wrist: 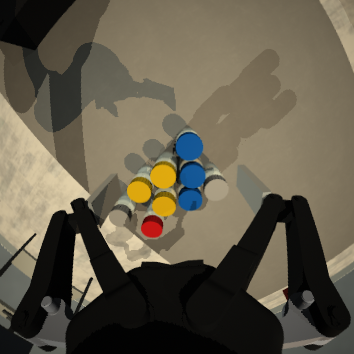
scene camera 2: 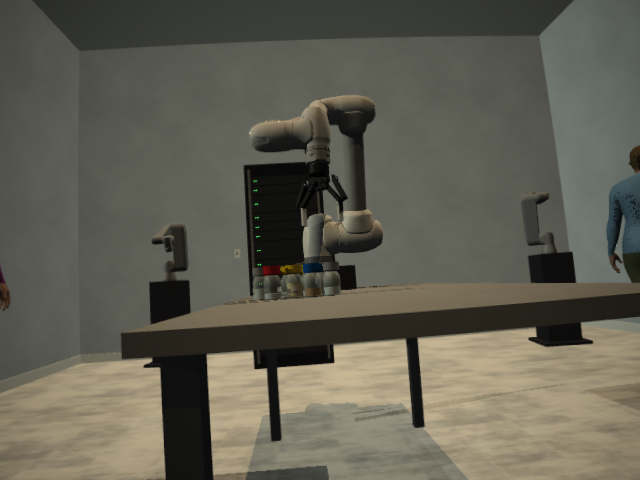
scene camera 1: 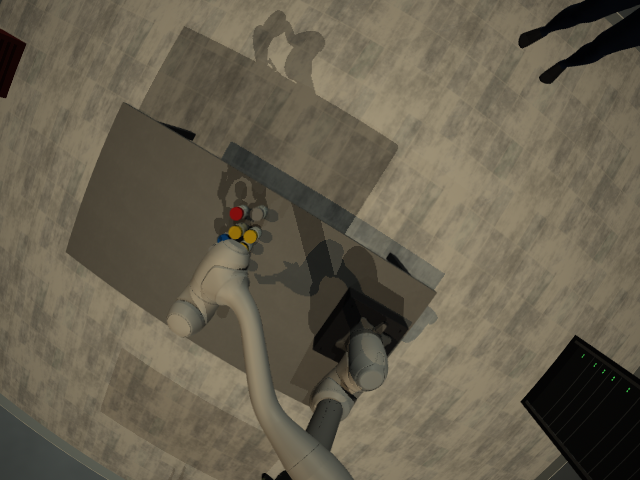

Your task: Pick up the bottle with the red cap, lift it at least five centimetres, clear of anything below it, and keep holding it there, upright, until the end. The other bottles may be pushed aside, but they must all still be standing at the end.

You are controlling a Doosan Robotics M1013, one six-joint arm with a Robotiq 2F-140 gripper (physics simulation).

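Places are measured from the arm's base along level axes (x ahead, y left, z up), in centimetres.
Pixels of known places: gripper, fingertip midpoint: (wrist: 176,179) (scene camera 2: 322,223); arm's base, origin of the base link: (scene camera 1: 363,341).
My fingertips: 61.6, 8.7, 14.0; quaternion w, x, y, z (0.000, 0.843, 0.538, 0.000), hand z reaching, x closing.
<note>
Ahead of a thing's pixels: the offset from my fingertips to its middle, as dx, dy, dz. Level surfaces: height alone.
The red-capped bottle @(+14.4, -15.8, -19.5) (scene camera 1: 236,213) (scene camera 2: 271,269) (wrist: 152,227) stands upright at one end of a tight cluster on the table. A grey-capped bottle @(+7.8, -21.2, -19.5) (scene camera 1: 257,213) (wrist: 120,215) stands beside it, and a yellow-capped bottle @(+9.9, -9.4, -19.5) (scene camera 1: 235,232) (wrist: 164,205) is close on another side. My gripper (scene camera 2: 322,215) (wrist: 176,179) is open and empty, pointing down, well above the caps. In the wrist view the cluster shows between its fingers, with the red cap left of centre and nearer the palm. In scene camera 1 the arm hides the gripper and part of the cluster.
Blue-capped bottles (wrist: 189,146) (scene camera 2: 312,267), two more yellow-capped bottles @(+3.5, -5.7, -19.5) (wrist: 163,175) and another grey-capped bottle @(+11.9, +2.8, -19.5) (wrist: 216,189) stand in the cluster. The table @(dz -24.7) (scene camera 1: 129,206) (scene camera 2: 361,310) bears the arm's black base block (scene camera 1: 330,330). A server rack (scene camera 2: 247,206) stands behind.
</note>
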